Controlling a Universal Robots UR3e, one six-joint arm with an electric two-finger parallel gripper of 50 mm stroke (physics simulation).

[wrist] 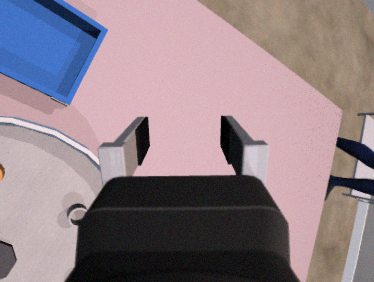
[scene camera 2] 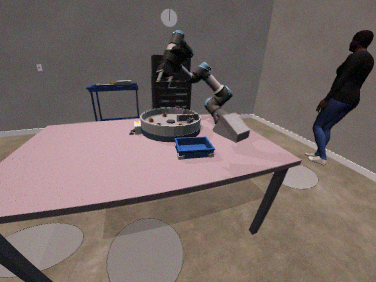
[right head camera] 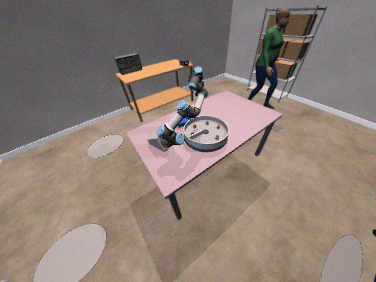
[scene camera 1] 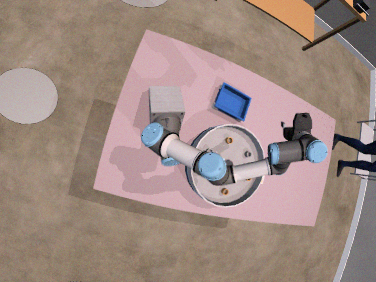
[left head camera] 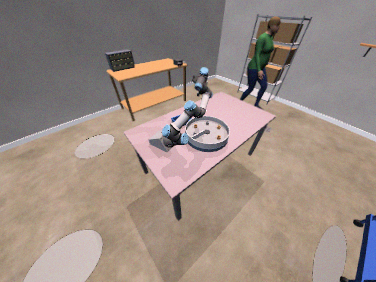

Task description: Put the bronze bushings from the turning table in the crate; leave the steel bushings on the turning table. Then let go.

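The round turning table has a high grey rim. On it, bronze bushings stand apart from each other; three show in the left head camera view. A steel bushing stands near the rim on the gripper's side; another steel bushing is partly hidden by the arm. The blue crate is beside the turning table and looks empty. My gripper is open and empty, high above the table, beyond the turning table's rim.
The arm passes over the turning table from its grey base block. A dark hub with a bar stands inside the rim. A person walks behind the table, near a shelf rack. An orange bench stands farther off.
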